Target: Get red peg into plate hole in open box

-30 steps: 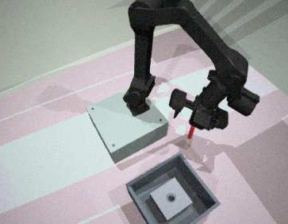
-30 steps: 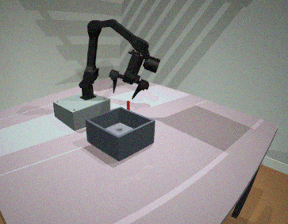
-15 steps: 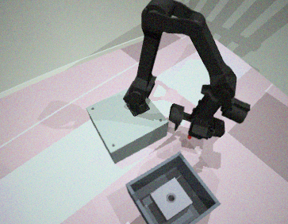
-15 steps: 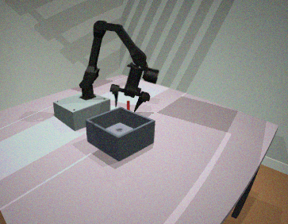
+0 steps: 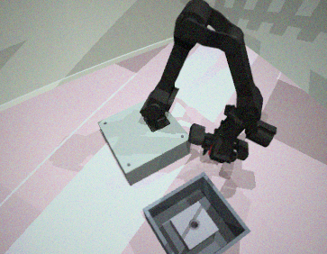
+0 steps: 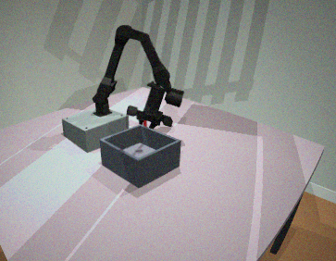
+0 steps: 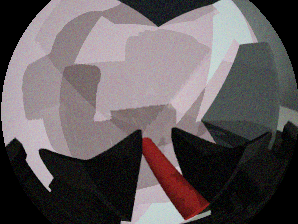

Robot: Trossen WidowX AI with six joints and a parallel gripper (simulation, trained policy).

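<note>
The red peg is 1 cm to the left of my gripper tip and 3 cm above it. Round my gripper tip: dark grey box: 17 cm ahead, 16 cm to the right, 2 cm above; then pale plate: 17 cm ahead, 16 cm to the right, 4 cm above.
</note>
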